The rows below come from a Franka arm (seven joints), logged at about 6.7 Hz.
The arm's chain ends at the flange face. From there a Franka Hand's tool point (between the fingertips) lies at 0.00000 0.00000 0.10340 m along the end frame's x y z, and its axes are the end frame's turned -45 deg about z.
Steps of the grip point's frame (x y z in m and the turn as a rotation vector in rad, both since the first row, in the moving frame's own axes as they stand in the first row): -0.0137 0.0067 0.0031 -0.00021 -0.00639 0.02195; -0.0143 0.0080 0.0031 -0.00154 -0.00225 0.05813; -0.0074 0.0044 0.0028 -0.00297 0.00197 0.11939; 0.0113 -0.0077 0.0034 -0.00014 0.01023 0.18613; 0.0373 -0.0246 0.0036 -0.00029 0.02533 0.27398; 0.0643 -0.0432 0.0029 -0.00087 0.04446 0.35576; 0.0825 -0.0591 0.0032 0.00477 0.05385 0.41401; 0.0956 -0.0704 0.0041 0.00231 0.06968 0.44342; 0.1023 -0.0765 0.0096 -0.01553 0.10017 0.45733
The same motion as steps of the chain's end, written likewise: -0.0045 0.0139 0.0031 -0.00467 -0.00437 0.02195; -0.0044 0.0155 0.0031 -0.00268 -0.00050 0.05813; -0.0025 0.0082 0.0028 -0.00071 0.00349 0.11939; 0.0017 -0.0128 0.0034 0.00713 0.00733 0.18613; 0.0069 -0.0422 0.0036 0.01771 0.01812 0.27398; 0.0111 -0.0735 0.0030 0.03082 0.03205 0.35576; 0.0122 -0.0967 0.0033 0.04145 0.03470 0.41401; 0.0119 -0.1134 0.0043 0.05090 0.04764 0.44342; 0.0087 -0.1224 0.0101 0.05985 0.08181 0.45733
